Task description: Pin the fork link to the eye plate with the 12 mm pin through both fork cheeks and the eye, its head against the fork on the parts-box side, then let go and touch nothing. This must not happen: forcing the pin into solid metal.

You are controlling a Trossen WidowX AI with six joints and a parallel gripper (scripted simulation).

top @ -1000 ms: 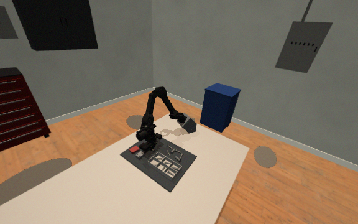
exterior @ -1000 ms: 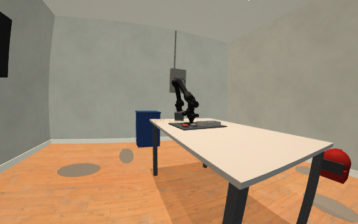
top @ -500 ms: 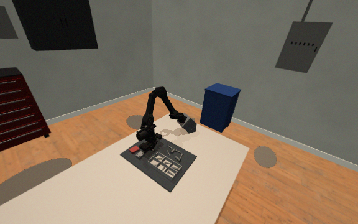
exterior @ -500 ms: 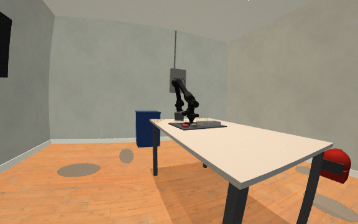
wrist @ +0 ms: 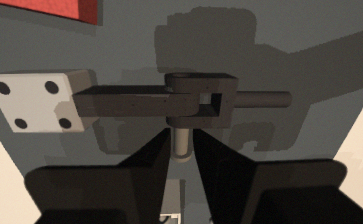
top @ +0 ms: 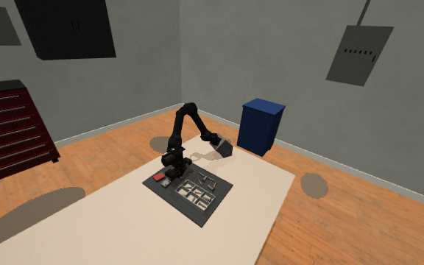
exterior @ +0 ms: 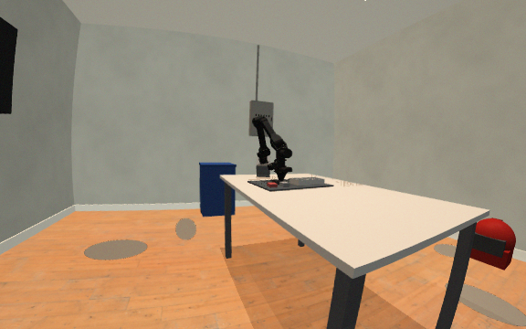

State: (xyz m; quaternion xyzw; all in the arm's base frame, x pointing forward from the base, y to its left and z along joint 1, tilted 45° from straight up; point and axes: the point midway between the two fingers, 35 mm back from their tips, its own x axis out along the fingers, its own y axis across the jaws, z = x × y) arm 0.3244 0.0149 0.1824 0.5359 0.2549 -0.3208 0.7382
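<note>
My hand is 3 cm to the left of the eye plate, 3 cm above it and 1 cm short of it. Round my hand: fork link: 3 cm to the right, 3 cm below, 2 cm behind; dark mat: 7 cm to the left, 5 cm below; grey block: 9 cm ahead, 3 cm to the right, 3 cm below.
</note>
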